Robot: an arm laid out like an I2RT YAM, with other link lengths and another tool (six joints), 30 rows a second.
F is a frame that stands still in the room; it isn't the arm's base.
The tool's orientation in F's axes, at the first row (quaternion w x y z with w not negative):
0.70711, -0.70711, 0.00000, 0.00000
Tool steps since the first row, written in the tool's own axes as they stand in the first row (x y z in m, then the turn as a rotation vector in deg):
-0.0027, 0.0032, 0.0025, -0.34, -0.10, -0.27
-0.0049, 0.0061, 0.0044, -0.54, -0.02, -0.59
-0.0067, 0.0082, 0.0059, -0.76, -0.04, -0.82
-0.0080, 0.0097, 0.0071, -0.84, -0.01, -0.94
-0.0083, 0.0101, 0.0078, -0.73, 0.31, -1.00
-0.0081, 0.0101, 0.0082, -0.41, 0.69, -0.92
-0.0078, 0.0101, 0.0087, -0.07, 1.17, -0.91
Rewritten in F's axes. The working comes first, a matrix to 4 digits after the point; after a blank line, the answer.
The tool's axes in the first row as the columns of a matrix, in F's axes (used below as rounded here):
1.0000, 0.0000, 0.0000
0.0000, 0.0000, 1.0000
0.0000, -1.0000, 0.0000

-0.0027, 0.0025, -0.0032, -0.34, -0.27, 0.10
-0.0049, 0.0044, -0.0061, -0.54, -0.59, 0.02
-0.0067, 0.0059, -0.0082, -0.76, -0.82, 0.04
-0.0080, 0.0071, -0.0097, -0.84, -0.94, 0.01
-0.0083, 0.0078, -0.0101, -0.73, -1.00, -0.31
-0.0081, 0.0082, -0.0101, -0.41, -0.92, -0.69
-0.0078, 0.0087, -0.0101, -0.07, -0.91, -1.17

